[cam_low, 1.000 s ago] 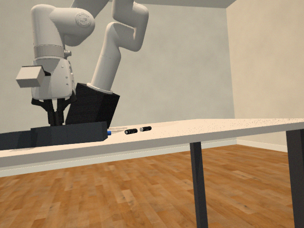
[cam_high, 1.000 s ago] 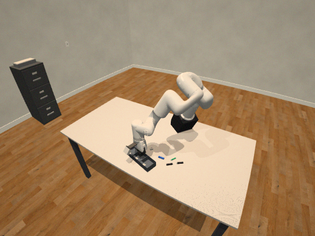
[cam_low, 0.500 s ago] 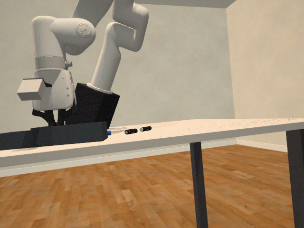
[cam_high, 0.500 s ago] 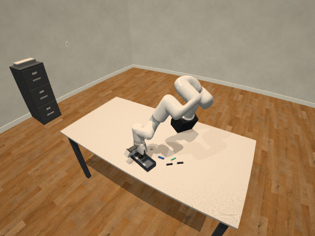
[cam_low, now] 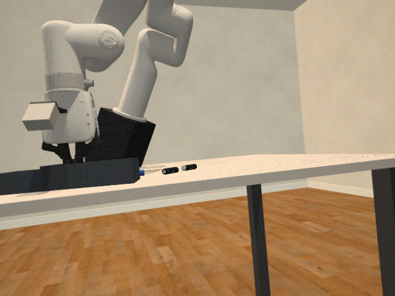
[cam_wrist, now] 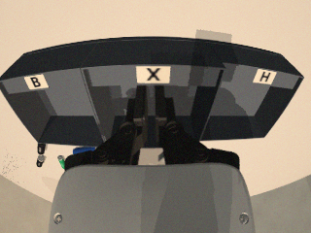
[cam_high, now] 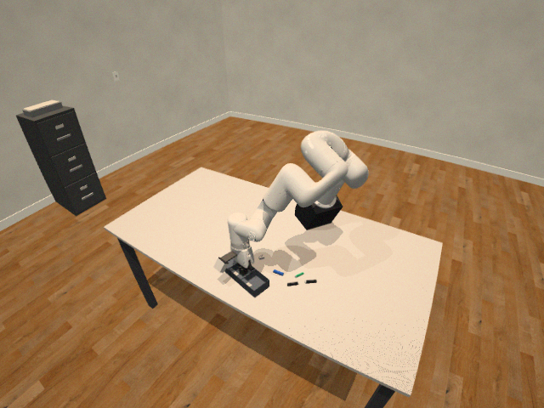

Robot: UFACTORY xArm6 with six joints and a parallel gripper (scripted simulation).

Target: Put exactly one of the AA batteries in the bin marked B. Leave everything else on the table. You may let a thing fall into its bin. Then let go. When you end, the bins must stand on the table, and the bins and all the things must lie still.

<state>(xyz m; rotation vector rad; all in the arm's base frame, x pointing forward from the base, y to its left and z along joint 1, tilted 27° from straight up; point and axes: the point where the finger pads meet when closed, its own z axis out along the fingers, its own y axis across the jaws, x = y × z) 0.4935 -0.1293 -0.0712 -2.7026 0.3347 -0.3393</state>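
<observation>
Right now the dark bin row is 10 mm ahead of my hand and 10 mm below it. The rest, counted from my hand: blue battery 90 mm behind, 120 mm to the left, 30 mm below; green cell 120 mm behind, 210 mm to the left, 30 mm below; white piece 130 mm behind, 30 mm below.
</observation>
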